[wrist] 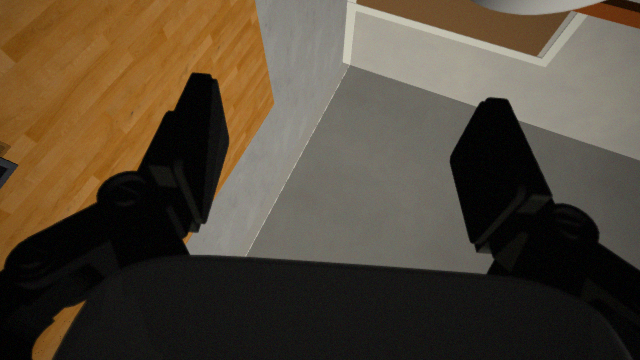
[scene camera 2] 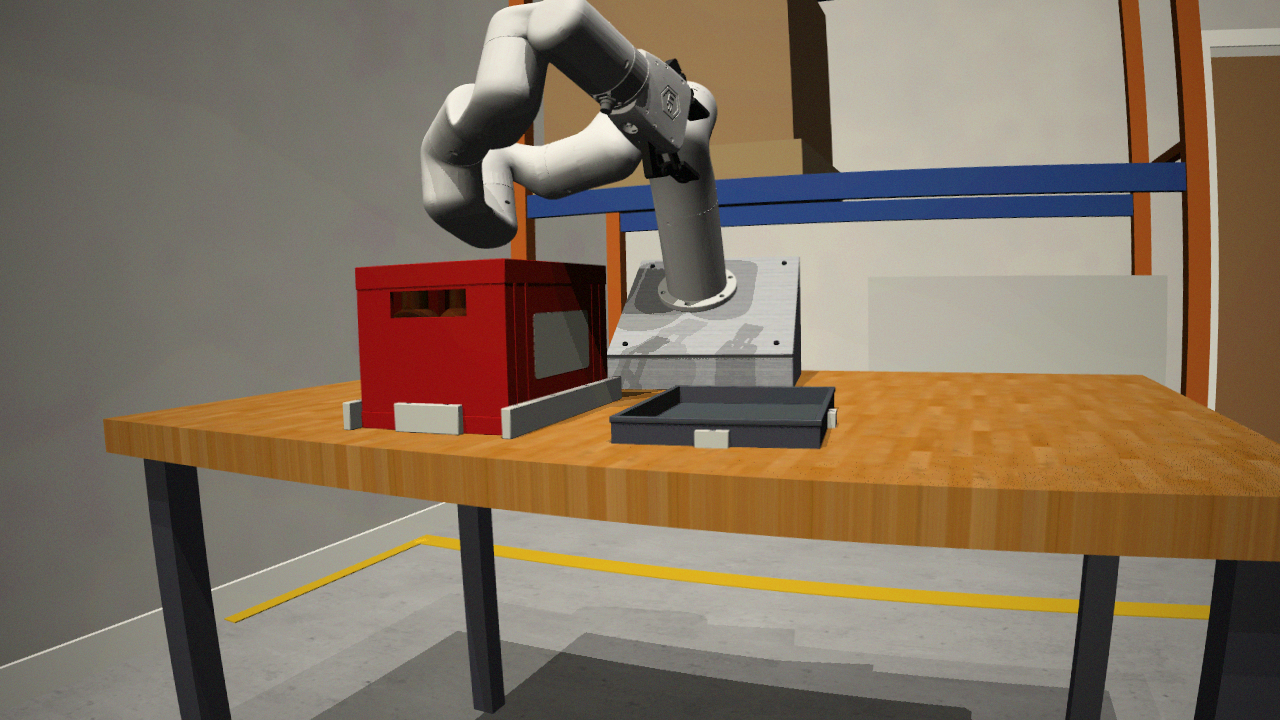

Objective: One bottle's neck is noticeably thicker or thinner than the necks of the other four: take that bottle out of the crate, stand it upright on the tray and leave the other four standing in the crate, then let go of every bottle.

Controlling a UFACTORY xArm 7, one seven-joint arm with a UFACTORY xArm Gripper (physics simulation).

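Places are measured from the arm's base along level axes (x ahead, y left, z up), in centimetres.
Pixels of known places: gripper, fingertip midpoint: (wrist: 345, 118) (scene camera 2: 695, 147); arm's base at its link origin: (scene camera 2: 697, 290).
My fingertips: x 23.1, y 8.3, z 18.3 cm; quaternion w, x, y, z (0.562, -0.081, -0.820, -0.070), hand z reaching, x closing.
Ahead of a thing's pixels: the offset from my fingertips to its middle. "spot": to the spot under its first point. Level surfaces: height alone.
The red crate {dx +18.4, dy -19.3, dz -23.8 cm} (scene camera 2: 432, 358) stands upright at the left of the table in the scene view. Brown bottles {dx +18.4, dy -23.5, dz -24.0 cm} (scene camera 2: 454, 310) show in part through its handle slot; their necks are hidden by the crate wall, so no neck thickness can be told. The dark grey tray {dx +18.2, dy +10.4, dz -31.3 cm} (scene camera 2: 662, 433) (wrist: 6, 171) lies to the right of the crate; no bottle shows above its rim, and one corner of it shows at the left edge of the wrist view. My gripper (scene camera 2: 698, 143) (wrist: 345, 118) is open and empty, high above the table and tilted sideways, up and to the right of the crate.
Light guide strips {spot: dx +21.6, dy -8.6, dz -31.0 cm} (scene camera 2: 559, 407) edge the crate's base, and small light blocks {spot: dx +31.4, dy +12.1, dz -31.7 cm} (scene camera 2: 711, 438) touch the tray. The robot's grey base (scene camera 2: 760, 367) stands behind the tray. The wooden table {dz -32.5 cm} (scene camera 2: 1002, 429) (wrist: 90, 65) extends to the right. A blue and orange rack (scene camera 2: 939, 182) stands behind.
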